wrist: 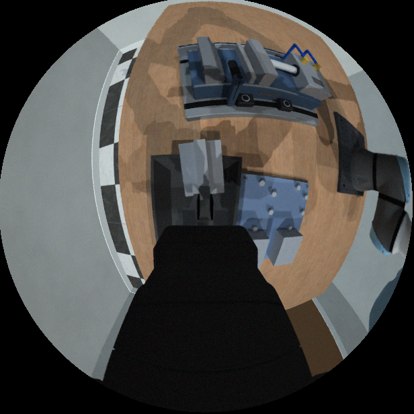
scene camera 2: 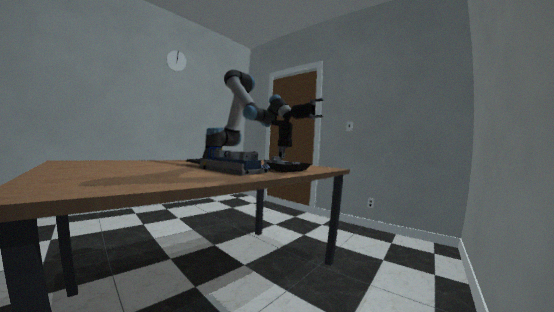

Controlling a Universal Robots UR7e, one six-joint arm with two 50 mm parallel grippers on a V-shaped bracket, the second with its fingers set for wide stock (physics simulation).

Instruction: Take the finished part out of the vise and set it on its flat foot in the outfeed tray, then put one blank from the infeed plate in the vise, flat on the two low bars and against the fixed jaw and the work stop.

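Places are measured from the arm's base along level axes (x ahead, y up, z right), in millimetres.
Pixels of known places: hand, tool point: (scene camera 2: 281,155).
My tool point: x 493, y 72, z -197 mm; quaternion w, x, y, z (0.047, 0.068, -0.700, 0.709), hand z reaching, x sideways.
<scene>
Behind a point stands the place of what it marks.
My downward gripper (scene camera 2: 282,153) (wrist: 205,201) is shut on the finished part (wrist: 201,167), a grey stepped piece, and holds it low over the outfeed tray (scene camera 2: 295,167) @[y 10, x 565, z -239 mm] (wrist: 161,196). The part overlaps the tray's far rim in the wrist view; whether its foot touches the tray floor cannot be told. The second gripper (scene camera 2: 319,108) points sideways with its fingers apart and empty. The vise (scene camera 2: 232,166) @[y 19, x 552, z 128 mm] (wrist: 212,91) stands behind the tray, with no part showing between its jaws. The infeed plate (wrist: 282,195) lies right of the tray, with a grey blank (wrist: 286,246) and another partly hidden blank (wrist: 261,244) at its near end.
The black work stop (wrist: 234,82) stands at the vise's near side. A grey block with blue hoses (wrist: 311,75) is at the vise's right end. The robot's base plate (wrist: 348,155) is at the right of the wooden table (scene camera 2: 125,180) @[y -14, x 630, z 540 mm] (wrist: 325,220). Small round pins rise from the infeed plate.
</scene>
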